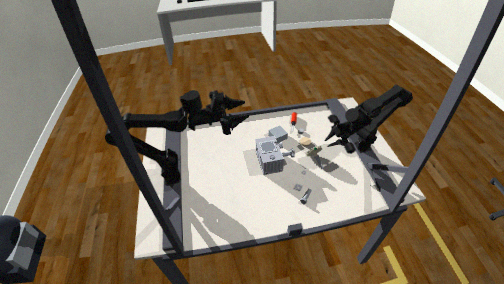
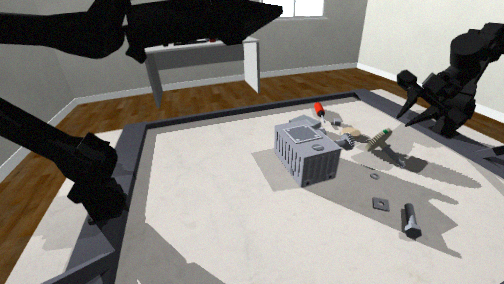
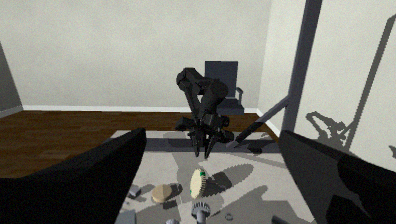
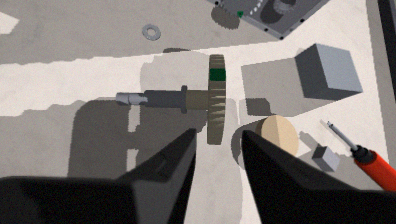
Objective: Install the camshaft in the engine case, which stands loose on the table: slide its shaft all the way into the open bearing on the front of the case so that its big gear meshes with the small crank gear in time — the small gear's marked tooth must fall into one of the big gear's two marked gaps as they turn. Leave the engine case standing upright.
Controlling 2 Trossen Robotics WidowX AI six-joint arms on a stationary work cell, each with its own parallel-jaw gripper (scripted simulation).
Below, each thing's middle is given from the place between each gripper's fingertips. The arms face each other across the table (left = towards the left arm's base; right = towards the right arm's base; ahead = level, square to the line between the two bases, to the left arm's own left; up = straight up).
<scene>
I see the tan disc (image 4: 278, 130) 120 mm ahead of my right hand, 110 mm below it and 80 mm to the left of it.
The tan disc lies 34 cm below my left hand (image 1: 246, 108), 33 cm to the right of it and 11 cm ahead of it.
</scene>
